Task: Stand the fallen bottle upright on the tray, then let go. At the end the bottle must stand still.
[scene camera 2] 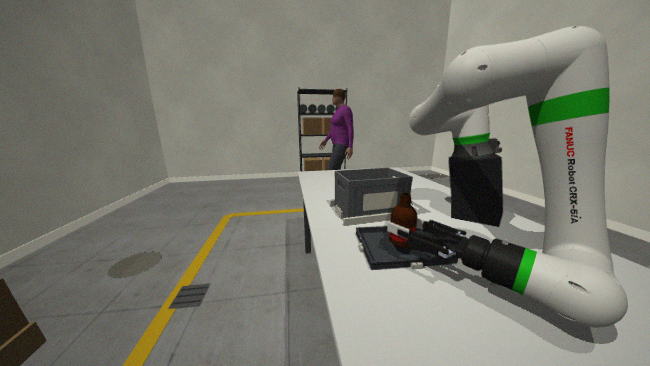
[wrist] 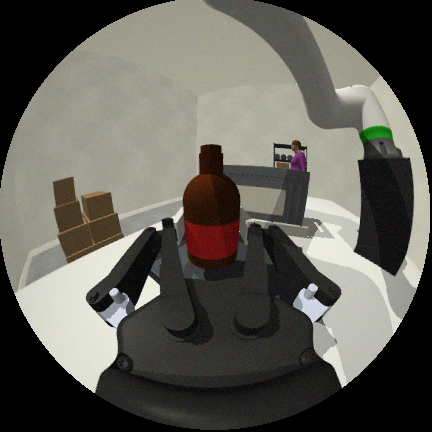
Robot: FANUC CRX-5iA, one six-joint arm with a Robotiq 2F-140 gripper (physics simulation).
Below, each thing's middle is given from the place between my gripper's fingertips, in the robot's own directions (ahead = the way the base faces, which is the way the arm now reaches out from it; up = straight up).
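Brown bottle (scene camera 2: 404, 215): 20 mm above my hand, 20 mm to the left of it, 10 mm behind it.
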